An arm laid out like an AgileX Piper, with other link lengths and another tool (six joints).
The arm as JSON. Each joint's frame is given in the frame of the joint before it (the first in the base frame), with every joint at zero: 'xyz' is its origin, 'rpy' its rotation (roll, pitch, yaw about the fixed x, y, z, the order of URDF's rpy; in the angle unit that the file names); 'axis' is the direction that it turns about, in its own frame. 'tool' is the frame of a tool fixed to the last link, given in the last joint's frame.
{
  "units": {
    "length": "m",
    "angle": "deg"
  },
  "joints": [
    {
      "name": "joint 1",
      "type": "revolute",
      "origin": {
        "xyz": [
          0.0,
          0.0,
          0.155
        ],
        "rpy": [
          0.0,
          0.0,
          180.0
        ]
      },
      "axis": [
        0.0,
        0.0,
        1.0
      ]
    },
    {
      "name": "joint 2",
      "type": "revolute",
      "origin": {
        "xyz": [
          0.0,
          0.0,
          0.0
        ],
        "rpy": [
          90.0,
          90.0,
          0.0
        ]
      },
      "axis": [
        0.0,
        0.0,
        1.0
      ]
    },
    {
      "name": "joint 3",
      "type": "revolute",
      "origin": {
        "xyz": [
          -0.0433,
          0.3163,
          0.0
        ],
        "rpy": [
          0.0,
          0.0,
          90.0
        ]
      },
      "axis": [
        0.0,
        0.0,
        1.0
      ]
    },
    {
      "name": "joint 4",
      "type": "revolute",
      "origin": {
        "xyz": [
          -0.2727,
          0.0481,
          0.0
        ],
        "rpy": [
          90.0,
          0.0,
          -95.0
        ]
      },
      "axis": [
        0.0,
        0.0,
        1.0
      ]
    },
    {
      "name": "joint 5",
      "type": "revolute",
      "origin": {
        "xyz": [
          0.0,
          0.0,
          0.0
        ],
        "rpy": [
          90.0,
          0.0,
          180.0
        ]
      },
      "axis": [
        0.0,
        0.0,
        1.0
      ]
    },
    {
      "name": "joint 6",
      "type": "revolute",
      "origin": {
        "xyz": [
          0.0,
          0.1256,
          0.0
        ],
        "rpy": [
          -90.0,
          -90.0,
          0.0
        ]
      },
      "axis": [
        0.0,
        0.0,
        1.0
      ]
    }
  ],
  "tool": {
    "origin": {
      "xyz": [
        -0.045,
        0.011,
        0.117
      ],
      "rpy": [
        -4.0,
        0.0,
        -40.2
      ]
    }
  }
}
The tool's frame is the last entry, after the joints.
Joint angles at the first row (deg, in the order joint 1, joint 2, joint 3, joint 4, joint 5, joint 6):
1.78, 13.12, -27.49, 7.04, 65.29, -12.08
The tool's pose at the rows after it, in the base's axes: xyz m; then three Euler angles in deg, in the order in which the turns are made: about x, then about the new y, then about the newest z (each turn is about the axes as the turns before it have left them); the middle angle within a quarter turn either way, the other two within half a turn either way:
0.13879, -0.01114, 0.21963, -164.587, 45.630, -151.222
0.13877, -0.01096, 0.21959, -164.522, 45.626, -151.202
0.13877, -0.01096, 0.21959, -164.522, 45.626, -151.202
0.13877, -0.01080, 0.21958, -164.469, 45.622, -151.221
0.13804, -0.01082, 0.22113, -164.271, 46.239, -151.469
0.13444, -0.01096, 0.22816, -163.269, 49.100, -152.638
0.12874, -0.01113, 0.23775, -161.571, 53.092, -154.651
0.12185, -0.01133, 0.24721, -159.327, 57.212, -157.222
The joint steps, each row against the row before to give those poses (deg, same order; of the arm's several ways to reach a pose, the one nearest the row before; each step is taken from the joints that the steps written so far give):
0.00, 0.00, 0.00, 0.00, 0.00, 0.13
0.01, 0.00, 0.00, 0.05, 0.00, 0.05
0.00, 0.00, 0.00, 0.00, 0.00, 0.00
0.00, 0.00, 0.00, 0.04, 0.00, -0.01
-0.01, -0.64, 0.00, 0.00, 0.00, 0.00
0.01, -2.97, 0.00, 0.00, -0.01, 0.07
-0.01, -4.19, 0.00, 0.01, 0.00, -0.01
0.00, -4.43, 0.00, 0.00, 0.05, 0.00

